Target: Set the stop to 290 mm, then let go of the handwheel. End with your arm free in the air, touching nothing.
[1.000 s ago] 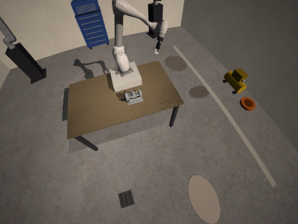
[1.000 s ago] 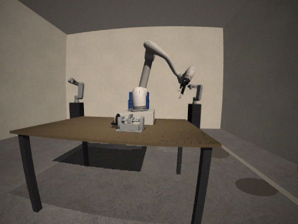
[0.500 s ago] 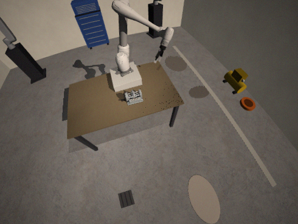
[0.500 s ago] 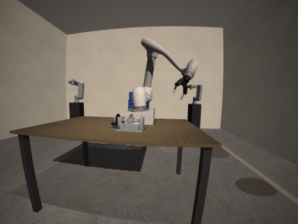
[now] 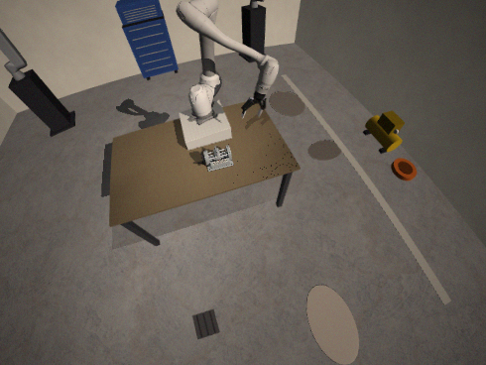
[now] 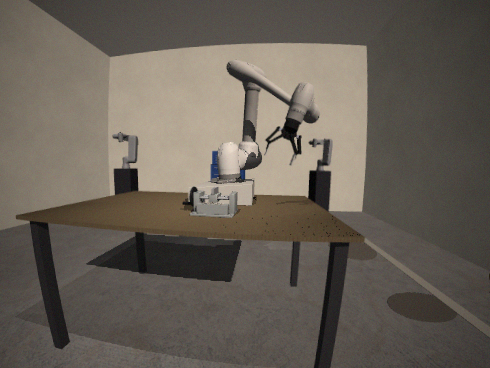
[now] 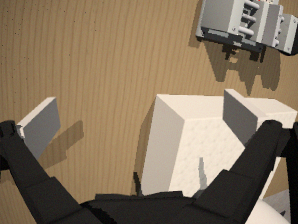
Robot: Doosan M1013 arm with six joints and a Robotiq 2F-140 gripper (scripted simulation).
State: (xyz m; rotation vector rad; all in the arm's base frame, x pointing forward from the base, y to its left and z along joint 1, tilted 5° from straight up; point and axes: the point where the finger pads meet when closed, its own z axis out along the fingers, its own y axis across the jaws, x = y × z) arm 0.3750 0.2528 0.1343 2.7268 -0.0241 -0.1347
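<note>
The black handwheel handle is 47 cm to the right of my hand, 23 cm below it and 3 cm ahead of it. Round my hand: grey stop fixture (33 cm to the right, 18 cm below, 6 cm ahead).
</note>
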